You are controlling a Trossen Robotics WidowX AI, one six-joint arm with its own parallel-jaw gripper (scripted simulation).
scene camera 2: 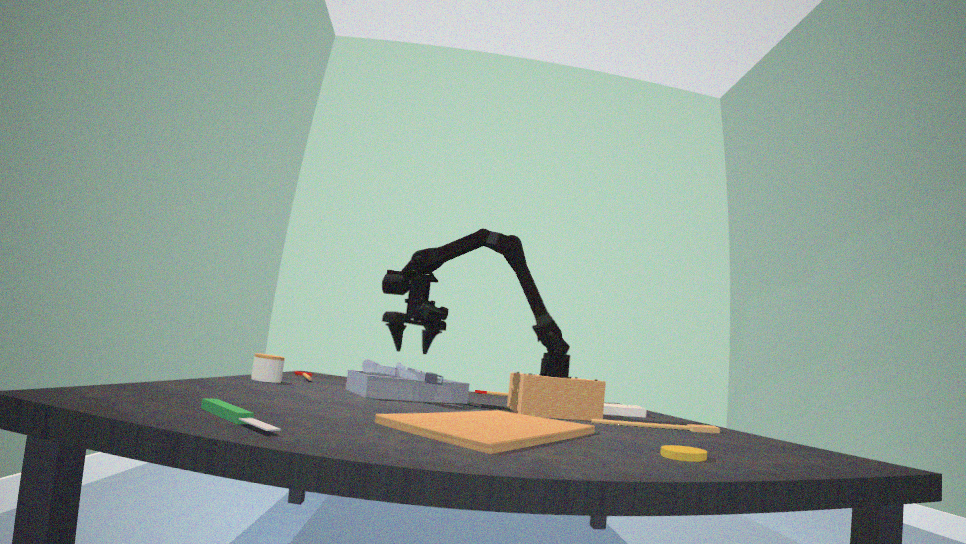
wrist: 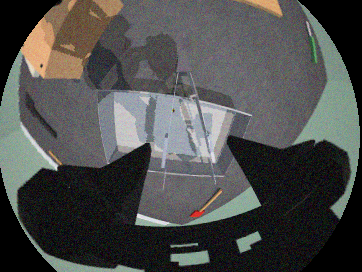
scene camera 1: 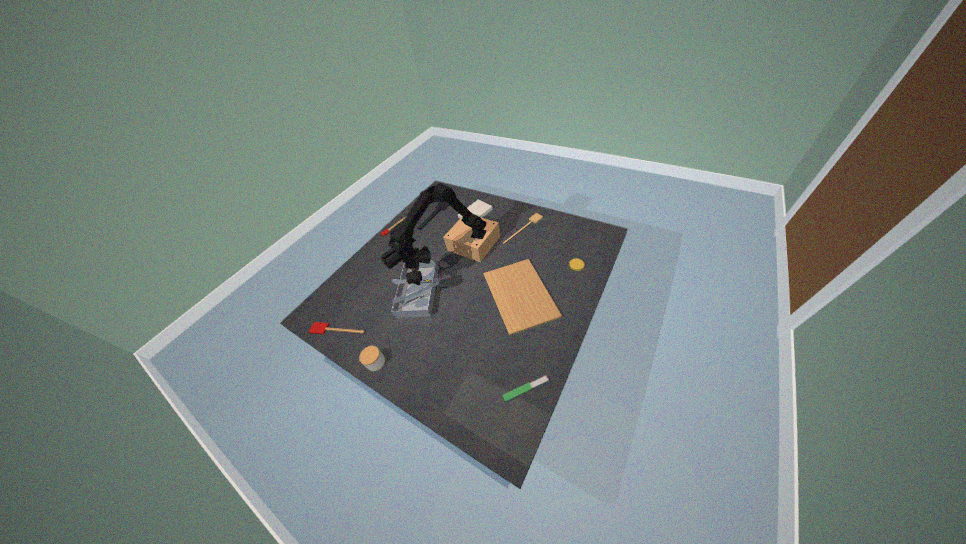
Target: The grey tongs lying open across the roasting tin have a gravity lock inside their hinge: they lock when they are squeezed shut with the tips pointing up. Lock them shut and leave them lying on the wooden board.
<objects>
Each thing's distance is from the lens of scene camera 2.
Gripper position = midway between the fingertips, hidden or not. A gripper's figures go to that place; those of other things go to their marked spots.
gripper [scene camera 2: 411,352]: 123 cm
lidded jar [scene camera 2: 267,368]: 125 cm
</objects>
